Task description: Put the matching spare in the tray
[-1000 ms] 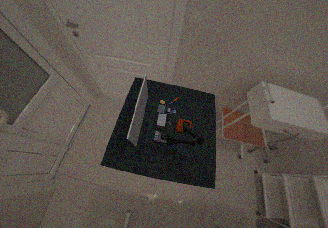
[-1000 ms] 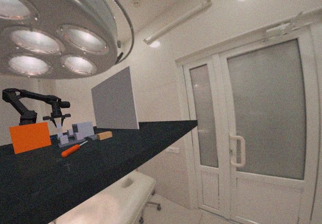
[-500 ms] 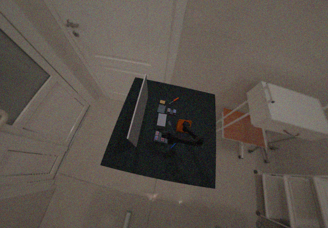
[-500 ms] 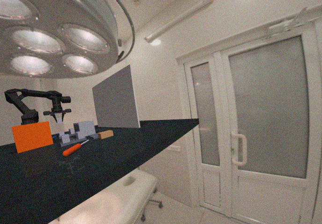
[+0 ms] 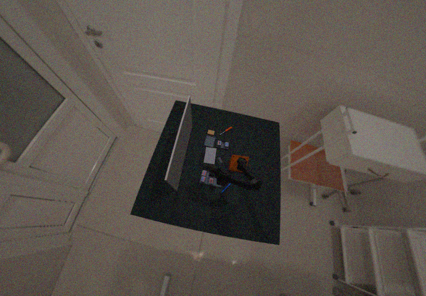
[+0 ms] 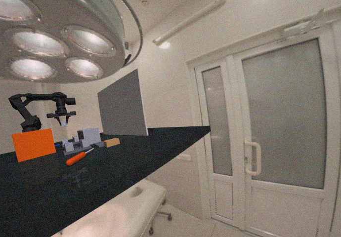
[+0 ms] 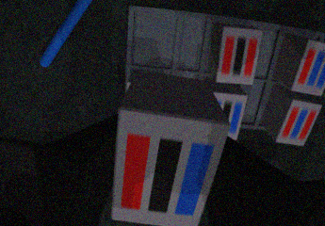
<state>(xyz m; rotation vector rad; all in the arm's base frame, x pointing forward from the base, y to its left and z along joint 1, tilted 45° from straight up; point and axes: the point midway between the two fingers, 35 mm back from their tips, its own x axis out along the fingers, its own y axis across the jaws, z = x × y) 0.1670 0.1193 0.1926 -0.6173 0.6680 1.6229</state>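
The tan block is 480 mm to the right of my gripper tip, 200 mm ahead of it and 140 mm below it. Also, from my gripper tip: white panel 380 mm ahead, 160 mm to the right, 70 mm above; blue pen 150 mm below, 100 mm behind, 30 mm to the left; mounted unit 180 mm to the right, 130 mm ahead, 100 mm below.
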